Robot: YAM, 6 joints.
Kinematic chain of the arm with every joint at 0, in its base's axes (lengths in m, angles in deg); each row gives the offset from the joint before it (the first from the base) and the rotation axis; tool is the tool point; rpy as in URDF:
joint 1: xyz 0 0 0.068 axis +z
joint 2: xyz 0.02 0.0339 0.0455 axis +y
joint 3: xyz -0.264 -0.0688 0 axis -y
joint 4: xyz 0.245 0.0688 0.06 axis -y
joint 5: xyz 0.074 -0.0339 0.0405 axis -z
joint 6: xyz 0.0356 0 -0.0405 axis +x
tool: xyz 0 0 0 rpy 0 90 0
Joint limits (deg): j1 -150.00..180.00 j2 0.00..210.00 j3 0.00..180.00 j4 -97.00..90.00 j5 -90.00..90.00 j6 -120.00..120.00
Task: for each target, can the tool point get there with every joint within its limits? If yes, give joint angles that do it. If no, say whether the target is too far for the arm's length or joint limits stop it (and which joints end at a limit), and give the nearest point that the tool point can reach.
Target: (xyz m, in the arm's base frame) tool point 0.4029 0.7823 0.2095
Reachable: no: too far | nearest point 0.2939 0.5707 0.1829 | short by 0.239 m
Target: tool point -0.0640 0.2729 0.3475
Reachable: yes | joints 105.99 82.14 83.43 -61.85 22.65 0.23
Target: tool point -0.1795 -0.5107 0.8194
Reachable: no: too far | nearest point -0.1299 -0.3696 0.6169 | short by 0.252 m
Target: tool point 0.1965 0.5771 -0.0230
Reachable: yes | joints 71.94 191.53 151.40 55.23 12.88 -10.04
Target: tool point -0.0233 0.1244 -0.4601
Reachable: no: joint limits stop it (at a limit: joint 2) | nearest point -0.0280 0.1496 -0.3673 | short by 0.096 m
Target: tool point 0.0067 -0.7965 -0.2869
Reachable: no: too far | nearest point 0.0048 -0.5762 -0.1733 | short by 0.248 m
